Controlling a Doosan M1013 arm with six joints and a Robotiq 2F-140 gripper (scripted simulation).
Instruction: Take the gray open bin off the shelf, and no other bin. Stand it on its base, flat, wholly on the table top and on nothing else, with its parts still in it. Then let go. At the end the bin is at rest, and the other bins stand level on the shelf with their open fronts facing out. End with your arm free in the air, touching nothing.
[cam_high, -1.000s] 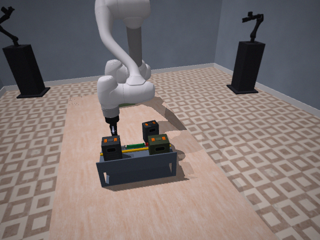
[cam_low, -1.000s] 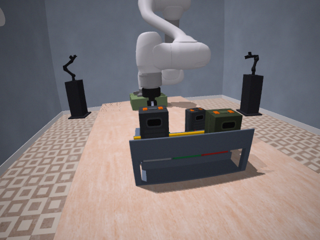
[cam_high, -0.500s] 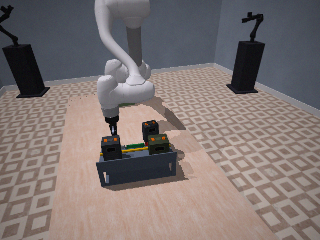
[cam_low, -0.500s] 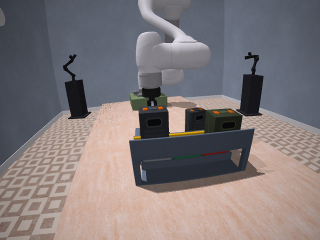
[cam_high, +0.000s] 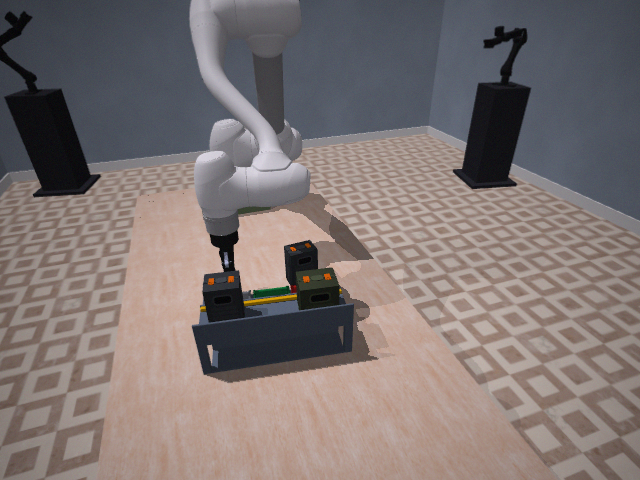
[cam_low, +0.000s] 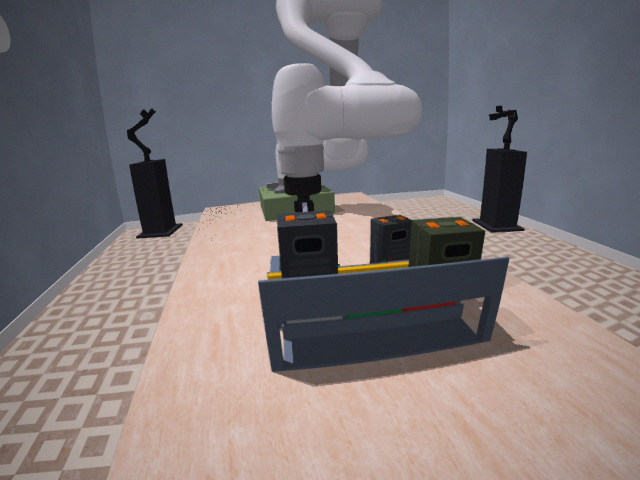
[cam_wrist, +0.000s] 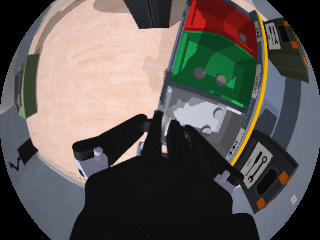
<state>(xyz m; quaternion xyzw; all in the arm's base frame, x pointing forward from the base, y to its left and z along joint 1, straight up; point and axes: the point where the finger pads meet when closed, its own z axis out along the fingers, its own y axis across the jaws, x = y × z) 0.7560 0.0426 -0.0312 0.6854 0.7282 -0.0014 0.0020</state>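
My gripper is now 8 cm short of the gray open bin and 2 cm above it. The rest, counted from my hand: yellow rail 13 cm ahead, 12 cm to the left, 5 cm above; then black bin 18 cm ahead, 10 cm above; then green bin 8 cm ahead, 12 cm to the left, 2 cm below.
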